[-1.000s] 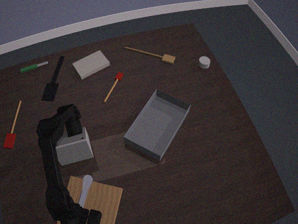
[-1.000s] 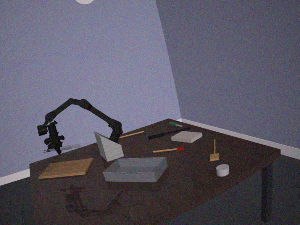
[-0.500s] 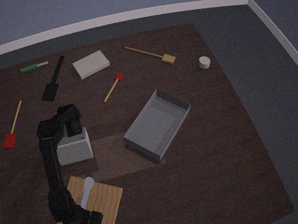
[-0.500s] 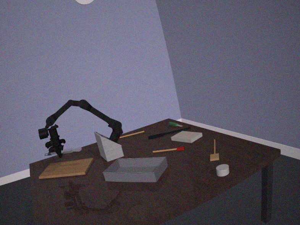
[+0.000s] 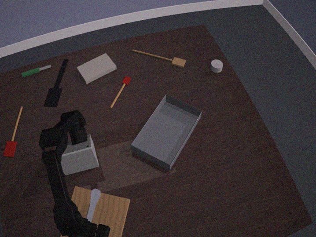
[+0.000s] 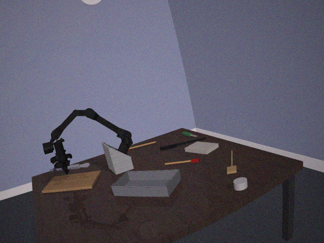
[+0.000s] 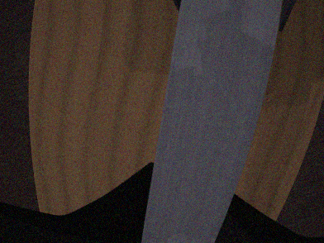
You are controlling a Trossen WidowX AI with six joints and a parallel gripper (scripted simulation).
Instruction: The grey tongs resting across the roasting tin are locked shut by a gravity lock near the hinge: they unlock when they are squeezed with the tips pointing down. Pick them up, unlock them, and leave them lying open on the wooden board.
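My gripper tip is 60 mm above the wooden board. Round my gripper tip: grey roasting tin: 470 mm ahead, 310 mm to the left, 40 mm below; then black spatula: 790 mm to the left, 60 mm below, 50 mm ahead; then white slab: 810 mm to the left, 280 mm ahead, 50 mm below.
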